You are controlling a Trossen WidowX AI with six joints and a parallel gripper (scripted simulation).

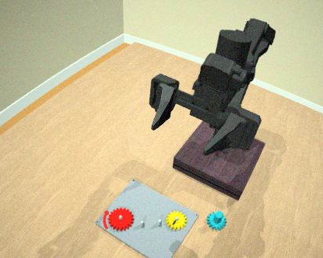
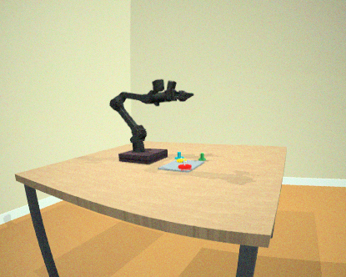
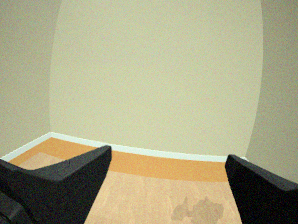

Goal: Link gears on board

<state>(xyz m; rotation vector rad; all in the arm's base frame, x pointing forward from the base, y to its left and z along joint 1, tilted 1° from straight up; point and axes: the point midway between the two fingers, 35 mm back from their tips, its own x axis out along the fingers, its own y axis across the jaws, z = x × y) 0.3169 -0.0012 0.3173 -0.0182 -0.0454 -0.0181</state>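
Right now the teal gear is 12 cm behind my gripper tip, 9 cm to the left of it and 36 cm below it. The rest, counted from my gripper tip: yellow gear 7 cm behind, 36 cm below; then green gear 2 cm ahead, 9 cm to the left, 36 cm below; then red gear 1 cm ahead, 12 cm to the right, 36 cm below.
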